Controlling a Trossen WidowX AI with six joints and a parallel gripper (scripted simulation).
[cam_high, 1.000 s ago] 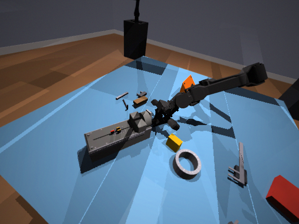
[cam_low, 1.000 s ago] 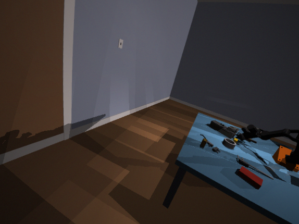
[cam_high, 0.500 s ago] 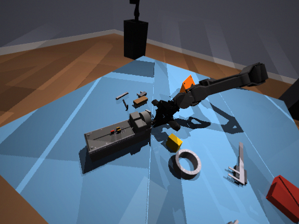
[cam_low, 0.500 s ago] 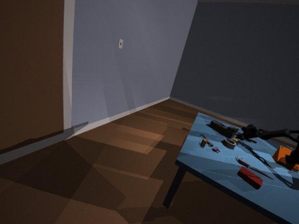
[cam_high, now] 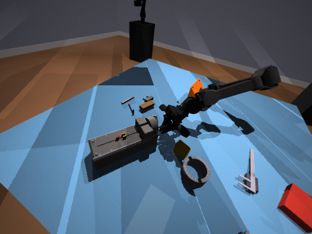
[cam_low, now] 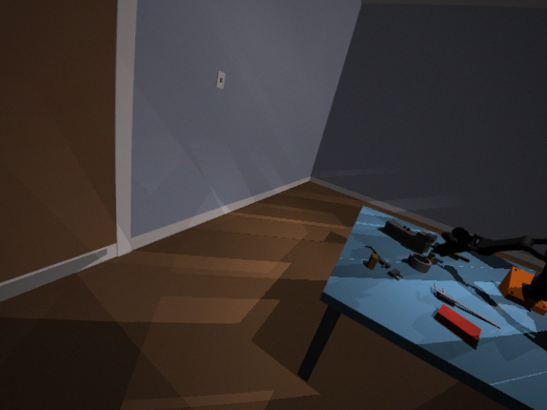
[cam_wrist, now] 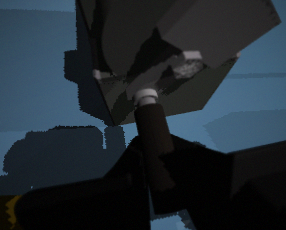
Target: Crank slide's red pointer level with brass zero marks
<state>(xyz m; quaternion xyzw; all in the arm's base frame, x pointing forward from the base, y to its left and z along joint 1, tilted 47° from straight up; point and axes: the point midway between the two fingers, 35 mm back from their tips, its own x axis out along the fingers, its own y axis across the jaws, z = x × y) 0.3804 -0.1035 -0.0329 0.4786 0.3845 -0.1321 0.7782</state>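
The yellow block lies 3 cm ahead of my gripper tip, 12 cm to the left of it and 1 cm below it. The rest, counted from my gripper tip: dark crank handle 1 cm behind, 1 cm to the left, 3 cm above; then red pointer 15 cm ahead, 12 cm to the right, 4 cm above; then brown block 16 cm behind, 15 cm to the right, 2 cm below.
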